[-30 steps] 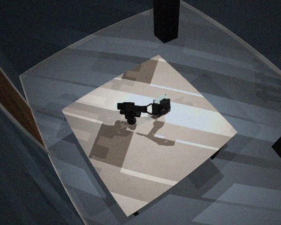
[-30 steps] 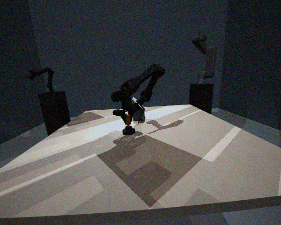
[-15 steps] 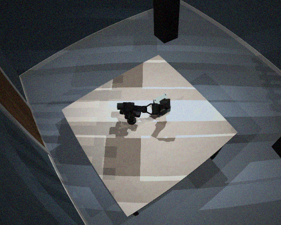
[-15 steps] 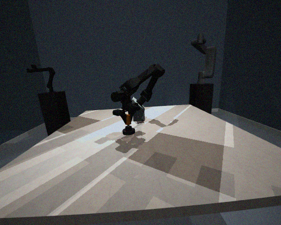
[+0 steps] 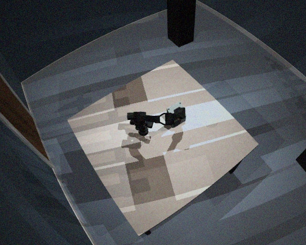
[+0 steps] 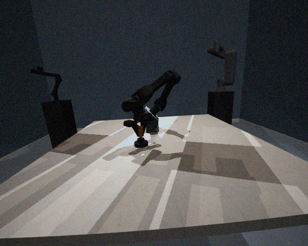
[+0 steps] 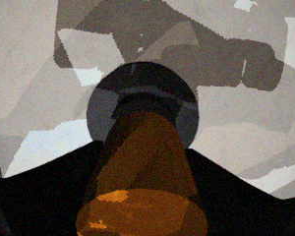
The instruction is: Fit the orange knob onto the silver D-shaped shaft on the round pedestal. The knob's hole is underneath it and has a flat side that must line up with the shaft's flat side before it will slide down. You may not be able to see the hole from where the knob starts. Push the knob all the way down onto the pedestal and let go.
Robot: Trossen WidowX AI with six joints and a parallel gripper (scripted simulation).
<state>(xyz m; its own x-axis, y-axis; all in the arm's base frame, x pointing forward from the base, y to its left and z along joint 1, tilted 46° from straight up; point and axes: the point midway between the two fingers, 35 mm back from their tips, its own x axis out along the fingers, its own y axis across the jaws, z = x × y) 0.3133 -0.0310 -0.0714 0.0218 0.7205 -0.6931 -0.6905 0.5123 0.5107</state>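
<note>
The orange knob lies 3 cm above my gripper tip. The rest, counted from my gripper tip: round pedestal 4 cm below.
</note>
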